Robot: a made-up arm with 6 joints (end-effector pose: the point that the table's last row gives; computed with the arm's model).
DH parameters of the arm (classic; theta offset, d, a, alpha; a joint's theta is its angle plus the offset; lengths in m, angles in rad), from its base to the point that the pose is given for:
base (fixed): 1.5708 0.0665 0 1.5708
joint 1: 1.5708 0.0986 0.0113 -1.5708
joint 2: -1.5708 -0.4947 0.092 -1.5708
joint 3: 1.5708 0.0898 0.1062 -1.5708
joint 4: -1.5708 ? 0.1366 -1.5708
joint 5: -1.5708 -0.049 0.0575 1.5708
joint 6: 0.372 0 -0.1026 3.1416
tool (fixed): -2.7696 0.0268 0 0
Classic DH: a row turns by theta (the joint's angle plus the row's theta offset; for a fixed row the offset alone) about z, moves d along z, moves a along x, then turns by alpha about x.
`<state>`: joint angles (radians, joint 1 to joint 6).
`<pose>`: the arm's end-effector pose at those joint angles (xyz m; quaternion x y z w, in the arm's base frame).
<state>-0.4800 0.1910 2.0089 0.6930 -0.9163 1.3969</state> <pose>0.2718 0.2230 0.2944 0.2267 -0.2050 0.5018 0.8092</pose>
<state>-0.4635 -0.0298 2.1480 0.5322 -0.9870 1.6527</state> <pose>0.4173 0.2089 0.2082 0.3161 0.0160 0.3265 0.8906</pose>
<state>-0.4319 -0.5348 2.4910 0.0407 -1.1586 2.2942</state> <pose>0.5244 0.1515 -0.1345 0.2371 0.5788 -0.1391 0.7678</pose>
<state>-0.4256 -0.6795 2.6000 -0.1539 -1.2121 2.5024</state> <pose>0.4947 0.1370 -0.2250 0.1140 0.7152 -0.2481 0.6434</pose>
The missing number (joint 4, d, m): 0.3524
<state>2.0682 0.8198 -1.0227 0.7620 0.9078 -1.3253</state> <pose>0.0531 -0.6223 0.7520 0.9516 -0.0112 0.1096 0.2869</pose>
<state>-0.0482 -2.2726 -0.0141 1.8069 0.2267 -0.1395</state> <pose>0.3288 0.7746 0.1199 -0.3741 0.6325 0.6648 0.1341</pose>
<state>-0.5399 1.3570 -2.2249 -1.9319 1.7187 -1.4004</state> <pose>0.0781 0.8100 -0.0887 -0.0560 -0.6893 0.7202 0.0542</pose>
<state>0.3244 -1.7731 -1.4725 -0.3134 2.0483 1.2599</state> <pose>0.3156 0.7432 0.3143 0.3375 -0.7675 0.3127 0.4464</pose>
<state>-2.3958 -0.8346 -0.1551 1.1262 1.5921 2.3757</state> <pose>0.1981 -0.4085 -0.7719 0.2024 0.3604 -0.0047 0.9106</pose>
